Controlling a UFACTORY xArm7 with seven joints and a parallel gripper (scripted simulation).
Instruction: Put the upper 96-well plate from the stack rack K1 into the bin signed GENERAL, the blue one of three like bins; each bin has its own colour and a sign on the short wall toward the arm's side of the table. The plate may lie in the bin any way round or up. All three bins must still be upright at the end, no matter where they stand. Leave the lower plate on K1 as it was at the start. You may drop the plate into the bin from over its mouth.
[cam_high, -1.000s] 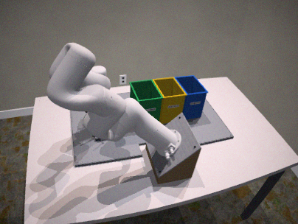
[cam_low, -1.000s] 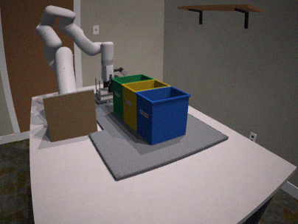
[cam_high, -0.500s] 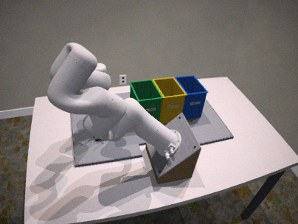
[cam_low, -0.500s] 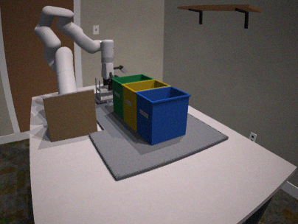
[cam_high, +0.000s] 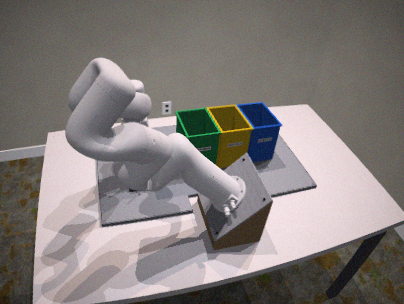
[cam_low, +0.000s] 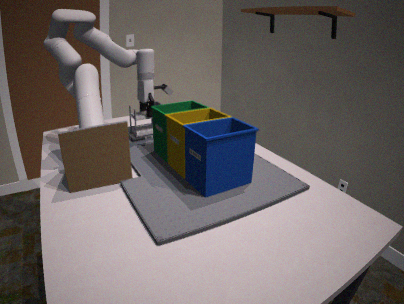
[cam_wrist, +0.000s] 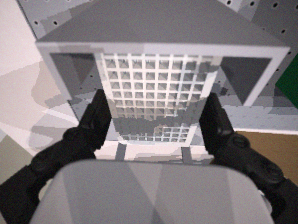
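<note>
Right now my hand is 10 cm short of the blue bin, 50 cm to the left of it and 2 cm above it. Round my hand: white 96-well plate: 1 cm below; yellow bin: 9 cm ahead, 37 cm to the right, 2 cm below; green bin: 7 cm ahead, 24 cm to the right, 2 cm below.
</note>
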